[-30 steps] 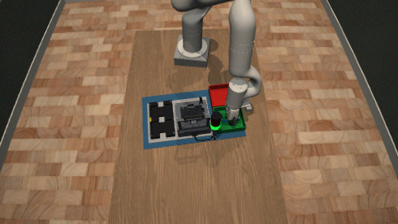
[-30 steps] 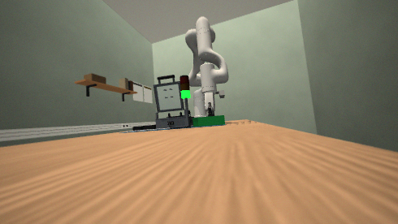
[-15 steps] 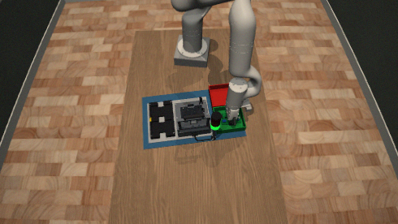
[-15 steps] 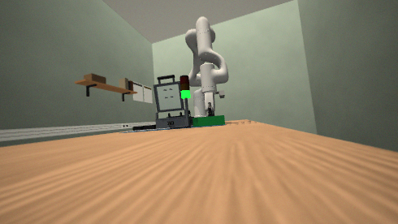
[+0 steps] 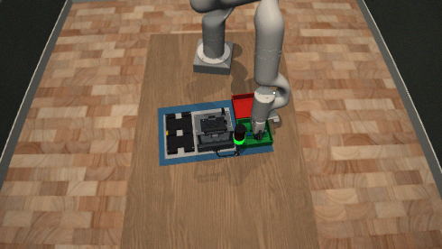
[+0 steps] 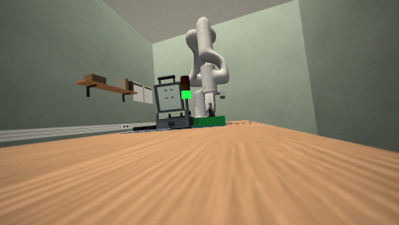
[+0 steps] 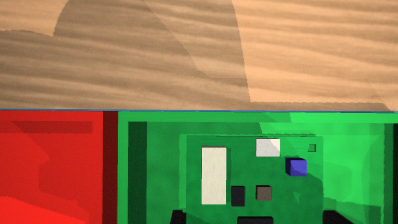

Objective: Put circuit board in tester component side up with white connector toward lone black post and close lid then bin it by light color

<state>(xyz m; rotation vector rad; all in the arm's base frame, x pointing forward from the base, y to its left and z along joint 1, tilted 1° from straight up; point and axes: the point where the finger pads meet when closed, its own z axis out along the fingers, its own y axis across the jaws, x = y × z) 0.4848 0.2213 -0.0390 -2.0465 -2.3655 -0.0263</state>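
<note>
Now: hand 10 mm short of the green bin, 10 mm to the left of it and 10 mm above it. Also, from my hand: dark nest: 210 mm to the right, 50 mm above; green circuit board: 10 mm below; red bin: 140 mm behind, 30 mm to the right, 10 mm below.
</note>
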